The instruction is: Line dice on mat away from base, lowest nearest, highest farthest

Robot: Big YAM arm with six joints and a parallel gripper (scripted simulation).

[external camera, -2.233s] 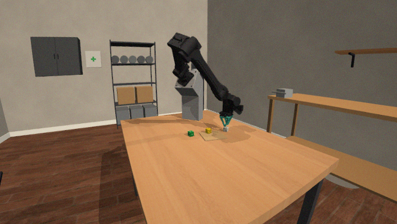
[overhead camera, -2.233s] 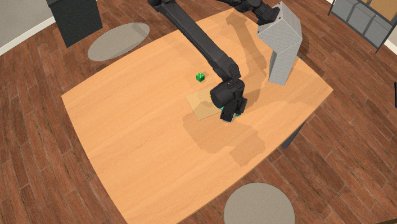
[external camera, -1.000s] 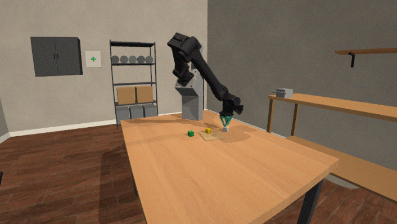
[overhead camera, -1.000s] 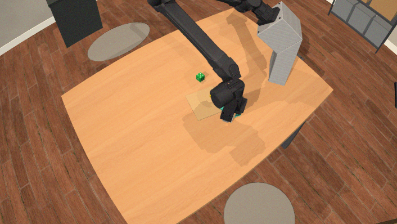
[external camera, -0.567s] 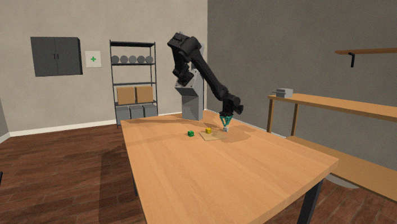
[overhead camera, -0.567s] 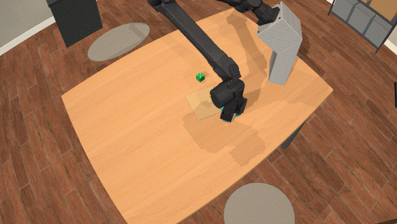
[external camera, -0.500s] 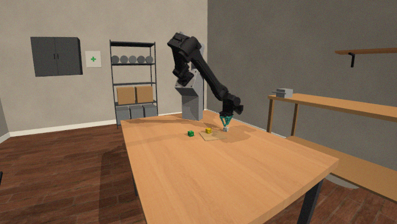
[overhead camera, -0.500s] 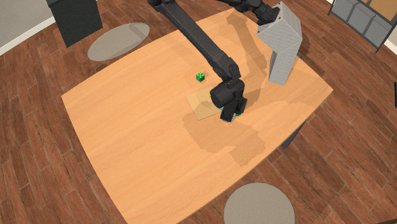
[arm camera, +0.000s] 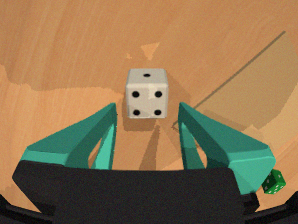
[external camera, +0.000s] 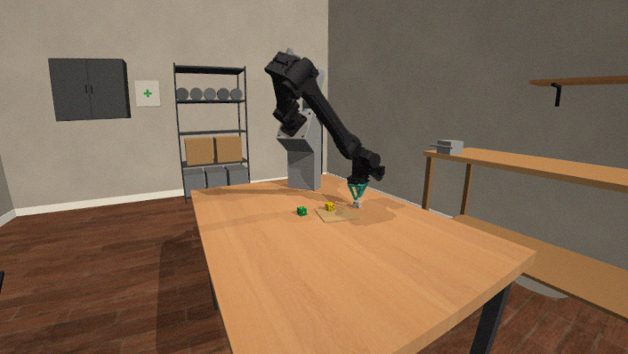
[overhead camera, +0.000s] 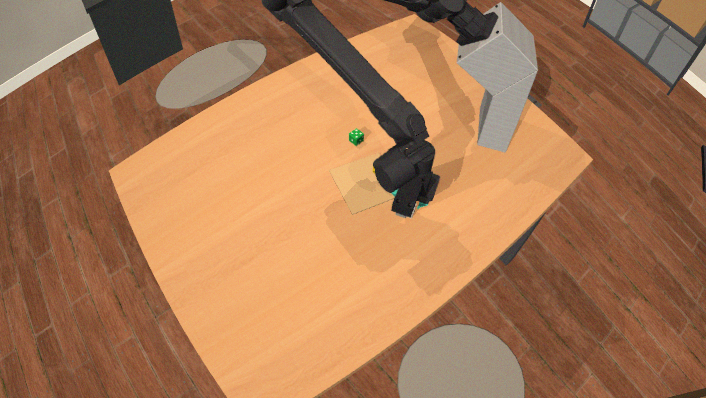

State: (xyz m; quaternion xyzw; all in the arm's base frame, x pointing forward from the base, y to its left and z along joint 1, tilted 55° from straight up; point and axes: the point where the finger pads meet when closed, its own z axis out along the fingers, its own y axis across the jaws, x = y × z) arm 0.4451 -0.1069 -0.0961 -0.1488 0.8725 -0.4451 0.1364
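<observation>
The white die lies 30 mm below my hand. Also, from my hand: yellow die: 70 mm behind, 110 mm to the right, 30 mm below; then green die: 130 mm behind, 220 mm to the right, 30 mm below; then tan mat: 20 mm behind, 130 mm to the right, 50 mm below.
</observation>
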